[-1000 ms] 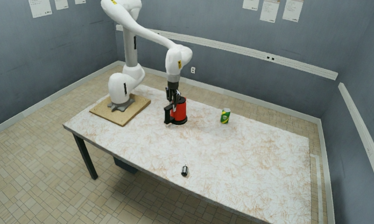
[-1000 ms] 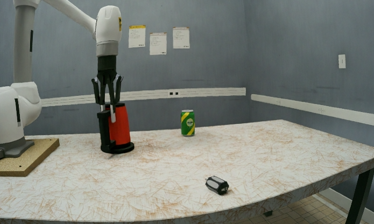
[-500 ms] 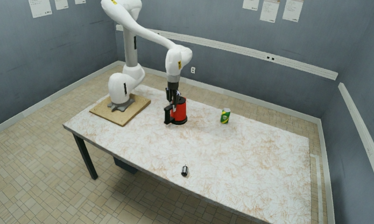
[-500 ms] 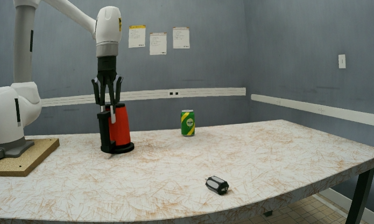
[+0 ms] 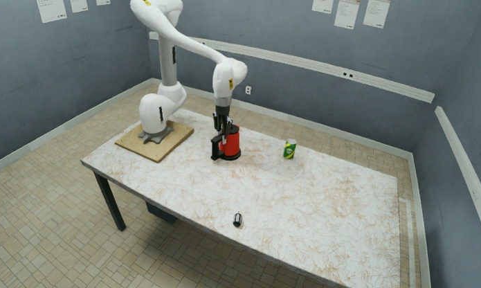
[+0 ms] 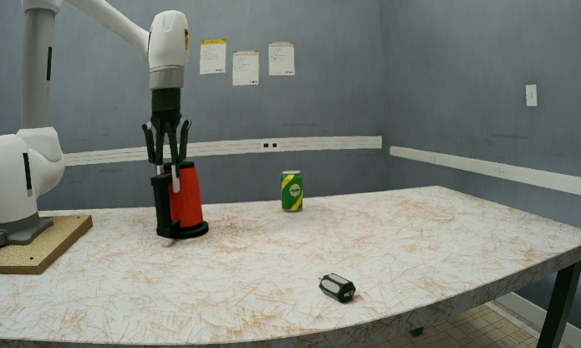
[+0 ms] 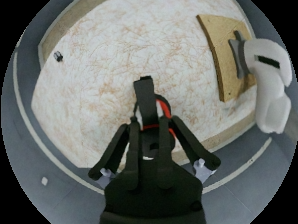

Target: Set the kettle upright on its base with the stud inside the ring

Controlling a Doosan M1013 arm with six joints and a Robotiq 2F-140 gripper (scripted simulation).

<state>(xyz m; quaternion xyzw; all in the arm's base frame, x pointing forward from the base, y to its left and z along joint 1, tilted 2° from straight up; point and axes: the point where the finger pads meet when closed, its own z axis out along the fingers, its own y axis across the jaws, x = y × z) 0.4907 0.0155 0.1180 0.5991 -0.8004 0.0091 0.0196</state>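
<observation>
Now: hand 1 cm short of the red kettle, 3 cm to the right of it and 5 cm above it. The rest, counted from my hand: yellow can: 36 cm ahead, 21 cm to the left, 9 cm below; then small black object: 27 cm ahead, 37 cm to the right, 14 cm below; then kettle base: 2 cm ahead, 7 cm to the left, 14 cm below.
</observation>
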